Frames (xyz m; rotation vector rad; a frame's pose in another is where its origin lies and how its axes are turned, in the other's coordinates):
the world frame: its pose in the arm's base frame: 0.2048 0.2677 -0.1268 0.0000 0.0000 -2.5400
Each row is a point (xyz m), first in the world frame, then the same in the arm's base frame.
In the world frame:
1: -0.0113 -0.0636 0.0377
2: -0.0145 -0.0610 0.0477
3: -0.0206 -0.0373 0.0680
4: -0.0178 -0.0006 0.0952
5: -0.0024 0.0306 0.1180
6: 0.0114 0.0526 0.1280
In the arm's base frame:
1: 0.1781 0.3265 -0.0891
2: 0.1822 0.3262 -0.0791
3: 0.2007 0.3101 -0.0588
4: 0.2191 0.2783 -0.0316
5: 0.2241 0.2438 -0.0088
6: 0.2252 0.2179 0.0012

